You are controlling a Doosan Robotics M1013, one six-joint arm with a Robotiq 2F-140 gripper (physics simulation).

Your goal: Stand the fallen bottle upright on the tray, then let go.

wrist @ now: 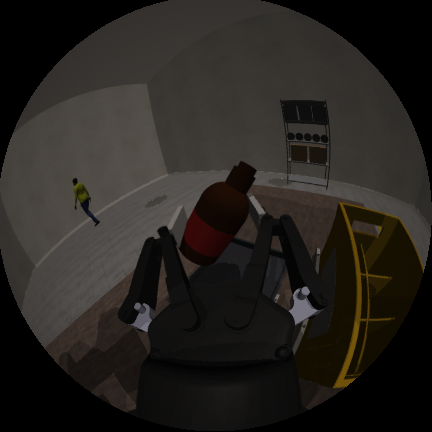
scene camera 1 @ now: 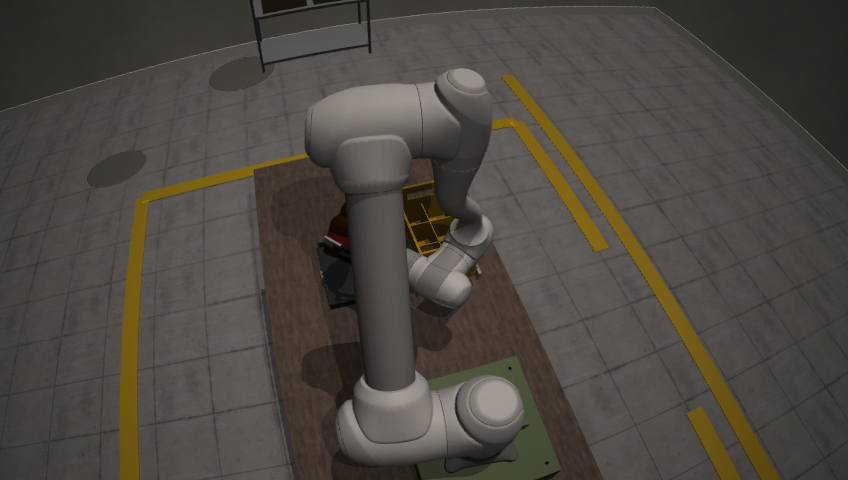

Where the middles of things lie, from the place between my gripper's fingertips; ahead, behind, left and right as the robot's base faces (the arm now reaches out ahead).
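I see the brown bottle (wrist: 222, 207), and it is 1 cm behind my hand, 1 cm below it and 1 cm to the right of it.
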